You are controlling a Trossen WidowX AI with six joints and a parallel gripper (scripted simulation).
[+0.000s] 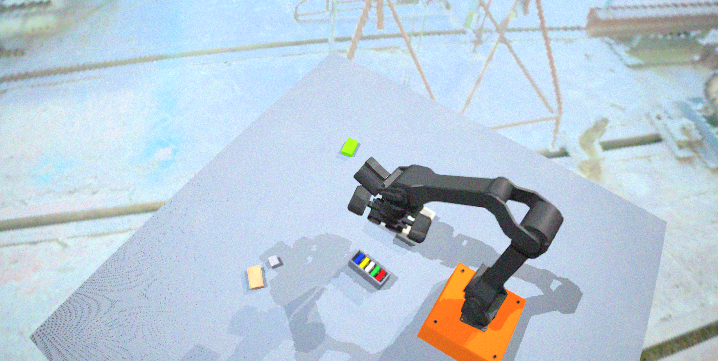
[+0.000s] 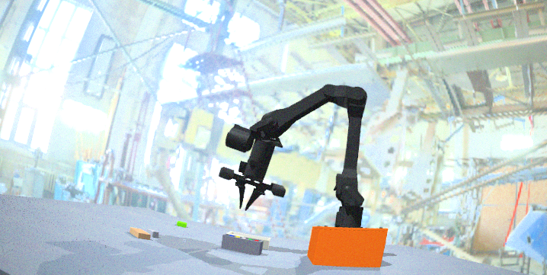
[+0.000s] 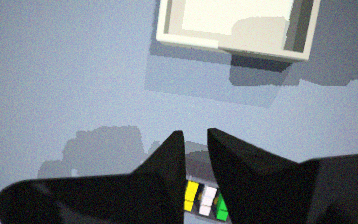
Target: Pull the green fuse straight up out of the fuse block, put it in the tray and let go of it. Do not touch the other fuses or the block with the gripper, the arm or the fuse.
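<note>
Now: the green fuse 9 cm to the left of my gripper tip, 9 cm below it and 3 cm behind it. The rest, counted from my gripper tip: grey cube: 21 cm ahead, 18 cm to the left, 11 cm below; then tray: 11 cm below, 10 cm to the right, 3 cm behind.
</note>
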